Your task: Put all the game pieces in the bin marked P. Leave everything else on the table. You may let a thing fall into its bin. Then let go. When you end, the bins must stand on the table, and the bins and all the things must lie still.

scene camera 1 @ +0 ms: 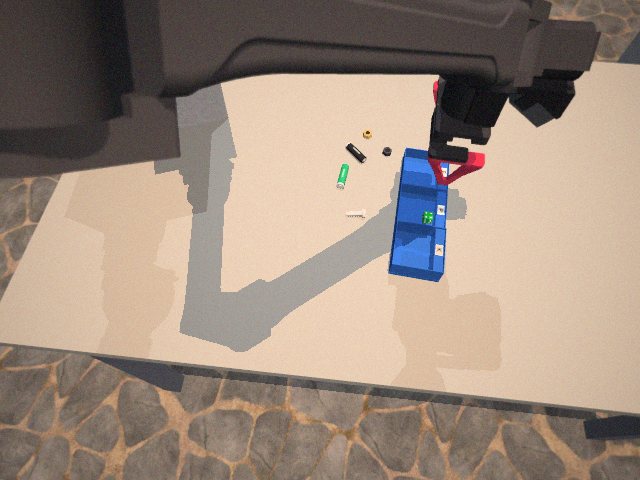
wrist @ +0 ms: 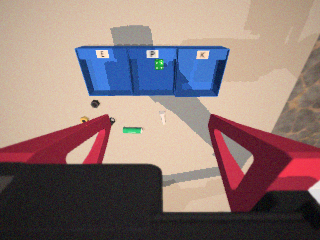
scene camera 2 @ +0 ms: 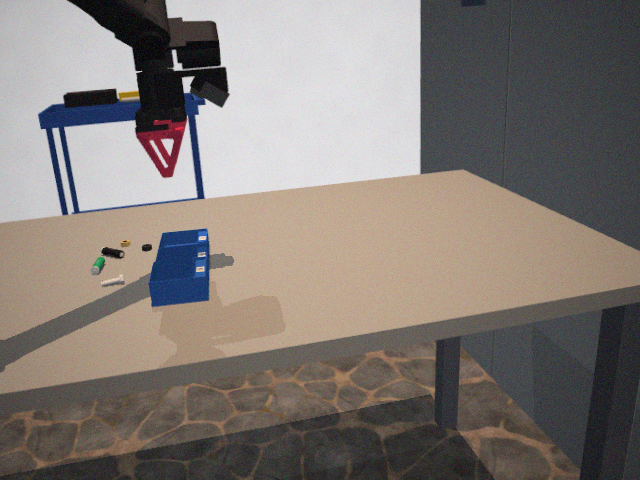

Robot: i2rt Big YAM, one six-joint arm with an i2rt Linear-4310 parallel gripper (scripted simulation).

Note:
The pictures show: my gripper and a blue bin row.
My gripper also shows in the wrist view and in scene camera 2.

